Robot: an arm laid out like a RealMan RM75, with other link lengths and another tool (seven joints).
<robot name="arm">
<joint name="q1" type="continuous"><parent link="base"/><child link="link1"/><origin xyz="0 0 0.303"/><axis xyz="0 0 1"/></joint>
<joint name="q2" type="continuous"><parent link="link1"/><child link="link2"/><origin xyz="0 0 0" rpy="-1.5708 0 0"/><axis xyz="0 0 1"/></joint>
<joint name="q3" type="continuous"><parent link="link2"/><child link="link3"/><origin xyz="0 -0.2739 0" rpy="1.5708 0 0"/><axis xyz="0 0 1"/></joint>
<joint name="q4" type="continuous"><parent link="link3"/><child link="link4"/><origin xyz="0 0 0" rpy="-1.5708 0 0"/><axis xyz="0 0 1"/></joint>
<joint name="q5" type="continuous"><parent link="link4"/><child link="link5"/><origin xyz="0 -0.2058 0" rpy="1.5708 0 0"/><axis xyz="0 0 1"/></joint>
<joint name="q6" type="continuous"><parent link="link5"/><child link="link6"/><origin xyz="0 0 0" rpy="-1.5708 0 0"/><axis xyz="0 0 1"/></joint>
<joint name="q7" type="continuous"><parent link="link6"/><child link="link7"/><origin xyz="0 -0.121 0" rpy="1.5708 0 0"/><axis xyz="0 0 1"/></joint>
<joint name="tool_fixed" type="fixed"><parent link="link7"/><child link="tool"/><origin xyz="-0.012 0.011 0.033" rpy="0.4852 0 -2.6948"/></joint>
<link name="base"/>
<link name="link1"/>
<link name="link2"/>
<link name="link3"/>
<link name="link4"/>
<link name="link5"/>
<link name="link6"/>
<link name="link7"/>
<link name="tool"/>
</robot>
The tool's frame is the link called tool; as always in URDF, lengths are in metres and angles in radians. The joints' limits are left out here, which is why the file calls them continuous.
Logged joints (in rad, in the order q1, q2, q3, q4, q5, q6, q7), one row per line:
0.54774, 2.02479, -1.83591, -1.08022, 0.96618, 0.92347, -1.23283
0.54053, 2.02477, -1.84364, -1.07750, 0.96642, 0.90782, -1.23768
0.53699, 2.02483, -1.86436, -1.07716, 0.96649, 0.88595, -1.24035
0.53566, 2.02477, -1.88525, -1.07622, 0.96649, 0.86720, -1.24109
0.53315, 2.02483, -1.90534, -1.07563, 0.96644, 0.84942, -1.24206
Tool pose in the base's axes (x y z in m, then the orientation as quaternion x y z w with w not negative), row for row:
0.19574, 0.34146, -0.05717, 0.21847, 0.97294, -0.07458, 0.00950
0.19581, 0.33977, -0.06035, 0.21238, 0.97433, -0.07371, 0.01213
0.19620, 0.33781, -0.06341, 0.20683, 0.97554, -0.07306, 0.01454
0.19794, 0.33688, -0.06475, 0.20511, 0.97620, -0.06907, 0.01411
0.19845, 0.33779, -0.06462, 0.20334, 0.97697, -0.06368, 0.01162
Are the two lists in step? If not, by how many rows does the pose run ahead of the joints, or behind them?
The pose runs 2 rows ahead of the joints: the pose in row i belongs to the joints in row i + 2.
